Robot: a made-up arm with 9 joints. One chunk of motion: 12 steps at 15 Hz.
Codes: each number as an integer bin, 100 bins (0 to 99) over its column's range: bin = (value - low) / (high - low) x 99, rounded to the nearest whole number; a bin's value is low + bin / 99 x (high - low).
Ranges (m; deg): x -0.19..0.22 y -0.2..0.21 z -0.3..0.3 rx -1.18..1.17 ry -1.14..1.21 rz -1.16..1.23
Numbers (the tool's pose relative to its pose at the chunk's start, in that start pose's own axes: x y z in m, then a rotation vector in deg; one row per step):
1: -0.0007 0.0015 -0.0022 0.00 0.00 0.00
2: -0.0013 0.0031 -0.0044 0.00 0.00 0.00
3: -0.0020 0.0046 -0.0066 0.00 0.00 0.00
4: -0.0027 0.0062 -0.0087 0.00 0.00 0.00
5: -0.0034 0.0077 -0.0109 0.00 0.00 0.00
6: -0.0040 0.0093 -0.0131 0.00 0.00 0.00
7: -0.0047 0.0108 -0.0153 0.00 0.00 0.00
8: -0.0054 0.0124 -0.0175 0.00 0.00 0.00
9: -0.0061 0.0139 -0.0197 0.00 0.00 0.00
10: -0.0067 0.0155 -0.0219 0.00 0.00 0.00
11: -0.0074 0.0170 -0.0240 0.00 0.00 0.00
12: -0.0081 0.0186 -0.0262 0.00 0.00 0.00
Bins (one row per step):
1: 46 49 49 50 48 48
2: 46 49 49 50 48 48
3: 45 49 48 50 48 48
4: 45 50 48 50 48 48
5: 45 50 48 50 48 48
6: 45 51 47 50 48 48
7: 45 51 47 50 48 48
8: 45 51 47 50 48 48
9: 44 52 46 50 48 48
10: 44 52 46 50 48 48
11: 44 52 46 50 48 48
12: 44 53 45 50 48 48

